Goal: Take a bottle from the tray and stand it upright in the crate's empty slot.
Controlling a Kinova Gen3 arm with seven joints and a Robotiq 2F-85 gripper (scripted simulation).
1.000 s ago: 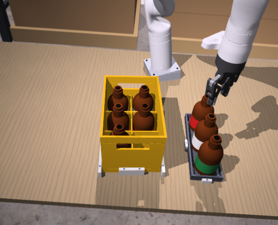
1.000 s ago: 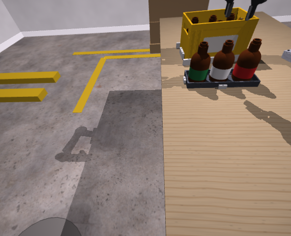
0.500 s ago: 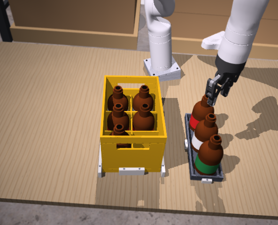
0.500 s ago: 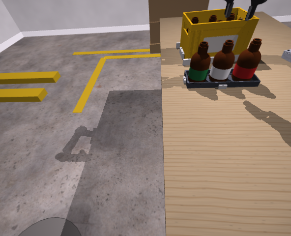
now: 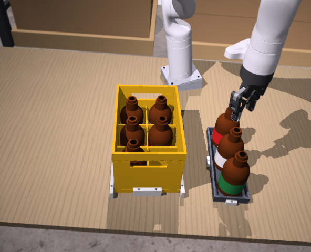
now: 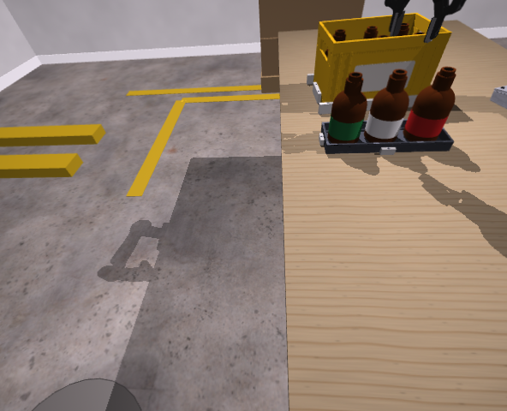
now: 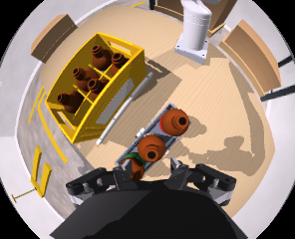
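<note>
The green-banded bottle lies 90 mm ahead of my hand, 10 mm to the right of it and 150 mm below it. The rest, counted from my hand: red-labelled bottle 90 mm behind, 10 mm to the left, 150 mm below; then tray 220 mm below; then yellow crate 50 mm behind, 240 mm to the right, 150 mm below.
</note>
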